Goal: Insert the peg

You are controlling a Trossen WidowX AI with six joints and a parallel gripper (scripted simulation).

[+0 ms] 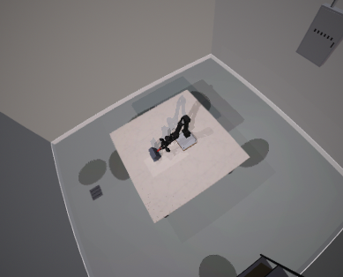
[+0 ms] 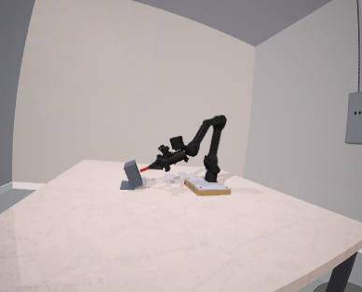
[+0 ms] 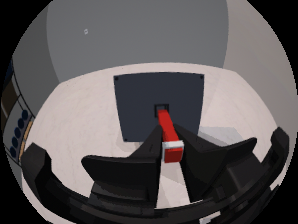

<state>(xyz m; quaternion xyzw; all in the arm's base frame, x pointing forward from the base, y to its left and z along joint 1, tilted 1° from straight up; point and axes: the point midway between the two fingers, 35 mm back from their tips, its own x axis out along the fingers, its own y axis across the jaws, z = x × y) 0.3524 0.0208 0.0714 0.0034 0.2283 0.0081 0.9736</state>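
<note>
My gripper tip is 7 cm short of the panel and 3 cm above it. Also, from my gripper tip: peg: 2 cm behind, 1 cm above.
</note>
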